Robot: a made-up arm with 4 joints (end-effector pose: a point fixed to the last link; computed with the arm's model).
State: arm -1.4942 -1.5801 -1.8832 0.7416
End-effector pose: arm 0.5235 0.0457 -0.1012 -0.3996 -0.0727 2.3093
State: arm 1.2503 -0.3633 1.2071 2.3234
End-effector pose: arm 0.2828 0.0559 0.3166 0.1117 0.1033 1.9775
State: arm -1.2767 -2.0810 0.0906 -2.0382
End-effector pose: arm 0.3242 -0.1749 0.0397 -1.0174 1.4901 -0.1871
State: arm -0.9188 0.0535 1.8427 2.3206
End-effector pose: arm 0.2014 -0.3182 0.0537 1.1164 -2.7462 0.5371
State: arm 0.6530 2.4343 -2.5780 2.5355
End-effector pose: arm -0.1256 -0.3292 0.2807 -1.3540 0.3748 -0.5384
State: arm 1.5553 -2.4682 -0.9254 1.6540
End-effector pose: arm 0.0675 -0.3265 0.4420 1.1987 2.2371 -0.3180
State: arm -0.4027 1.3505 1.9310 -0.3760
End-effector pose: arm 0.0632 0.0060 -0.2203 2.0137 -0.7887 0.9376
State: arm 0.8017 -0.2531 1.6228 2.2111
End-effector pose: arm 0.2744 -0.0507 0.3462 0.5222 -0.8029 1.8268
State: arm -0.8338 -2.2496 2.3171 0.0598
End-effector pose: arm 0.1307 -0.0872 0.1694 1.4026 2.0276 -1.8944
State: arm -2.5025 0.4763 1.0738 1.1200
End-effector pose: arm 0.1826 0.2801 -0.0713 -2.1023 1.9415 0.7180
